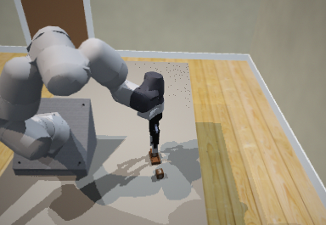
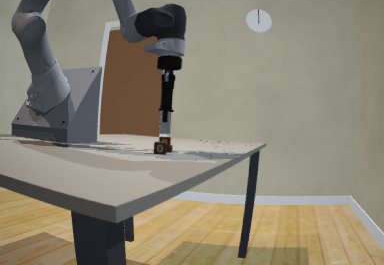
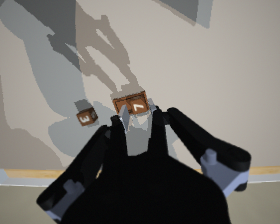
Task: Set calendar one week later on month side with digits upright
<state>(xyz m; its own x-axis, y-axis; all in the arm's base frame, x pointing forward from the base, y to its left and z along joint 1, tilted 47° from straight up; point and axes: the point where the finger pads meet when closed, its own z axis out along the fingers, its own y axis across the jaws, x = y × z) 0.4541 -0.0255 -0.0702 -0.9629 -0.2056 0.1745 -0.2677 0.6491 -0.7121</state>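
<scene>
Right now my hand is 7 cm above the brown tray and 2 cm to the left of it.
</scene>
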